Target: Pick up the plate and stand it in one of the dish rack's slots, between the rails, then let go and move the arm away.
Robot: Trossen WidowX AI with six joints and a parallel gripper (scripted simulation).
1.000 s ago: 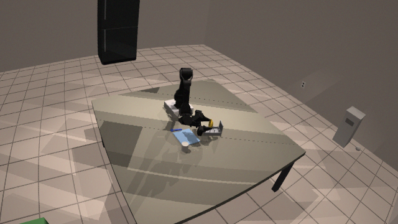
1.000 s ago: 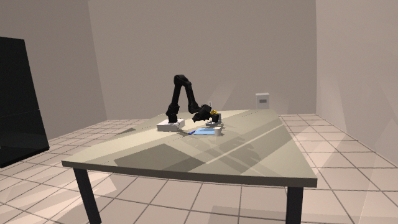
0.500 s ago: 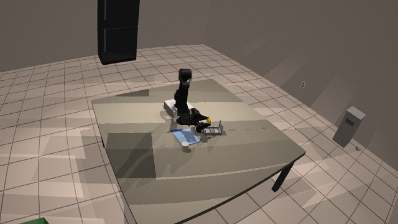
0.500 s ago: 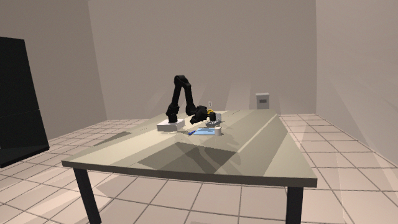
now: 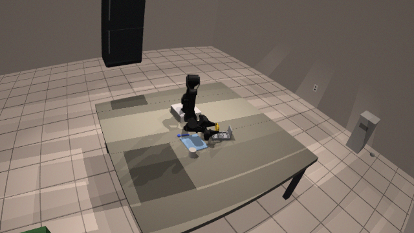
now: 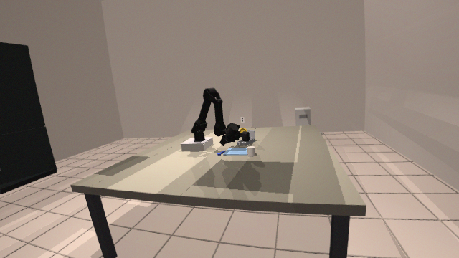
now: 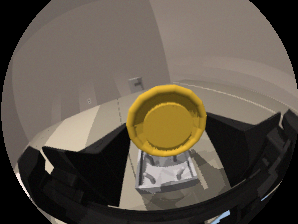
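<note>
Right now the grey dish rack is 30 mm to the left of my gripper tip and 60 mm below it. The rest, counted from my gripper tip: yellow plate (10 mm to the right); light blue mat (20 mm behind, 170 mm to the right, 80 mm below); blue spoon (120 mm behind, 200 mm to the right, 80 mm below).
</note>
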